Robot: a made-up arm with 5 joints.
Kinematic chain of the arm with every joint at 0, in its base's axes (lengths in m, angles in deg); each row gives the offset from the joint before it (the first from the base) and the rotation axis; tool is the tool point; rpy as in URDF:
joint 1: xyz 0 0 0.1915 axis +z
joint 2: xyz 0 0 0 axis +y
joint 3: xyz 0.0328 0 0.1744 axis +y
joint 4: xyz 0.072 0 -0.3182 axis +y
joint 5: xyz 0.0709 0 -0.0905 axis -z
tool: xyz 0 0 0 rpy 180 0 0
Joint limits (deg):
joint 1: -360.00..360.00
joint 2: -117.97..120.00
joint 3: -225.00..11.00
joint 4: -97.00..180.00
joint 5: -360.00..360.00
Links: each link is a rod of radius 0.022 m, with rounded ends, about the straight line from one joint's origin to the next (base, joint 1, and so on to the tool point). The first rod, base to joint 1, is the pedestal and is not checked.
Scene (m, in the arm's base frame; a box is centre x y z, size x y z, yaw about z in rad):
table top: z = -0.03
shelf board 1: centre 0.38 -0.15 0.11 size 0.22 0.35 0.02 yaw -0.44
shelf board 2: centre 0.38 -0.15 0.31 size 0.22 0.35 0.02 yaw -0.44
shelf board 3: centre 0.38 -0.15 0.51 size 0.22 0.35 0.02 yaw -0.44
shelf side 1: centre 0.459 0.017 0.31 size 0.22 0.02 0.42 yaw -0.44
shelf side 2: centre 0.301 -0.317 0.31 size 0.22 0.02 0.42 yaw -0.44
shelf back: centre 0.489 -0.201 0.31 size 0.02 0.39 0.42 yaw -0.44
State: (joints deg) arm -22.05 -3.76 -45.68 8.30 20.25
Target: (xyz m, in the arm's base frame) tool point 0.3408 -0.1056 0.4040
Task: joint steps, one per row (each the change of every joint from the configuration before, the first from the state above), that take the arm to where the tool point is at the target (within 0.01 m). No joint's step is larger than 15 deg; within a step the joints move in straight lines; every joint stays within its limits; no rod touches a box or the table.
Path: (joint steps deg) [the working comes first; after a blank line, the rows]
Joints at the target: -17.22 -35.46 -42.61 2.15 20.25
Straight joint move there: touches shelf board 2.

1: 0.57 -7.71 11.04 -14.28 0.00
2: 0.57 -7.72 11.04 -14.28 0.00
3: 0.57 -7.71 11.04 -14.28 0.00
4: 0.57 -7.72 11.03 -14.28 0.00
5: 0.57 -7.71 11.04 -14.28 0.00
6: 2.73 -11.94 -5.07 8.84 0.00
7: 2.74 -11.95 -5.08 8.84 0.00
8: 2.73 -11.94 -5.07 8.84 0.00
9: -2.07 14.23 -12.30 12.91 0.00
10: -2.08 14.24 -12.30 12.91 0.00
11: -2.07 14.23 -12.30 12.91 0.00

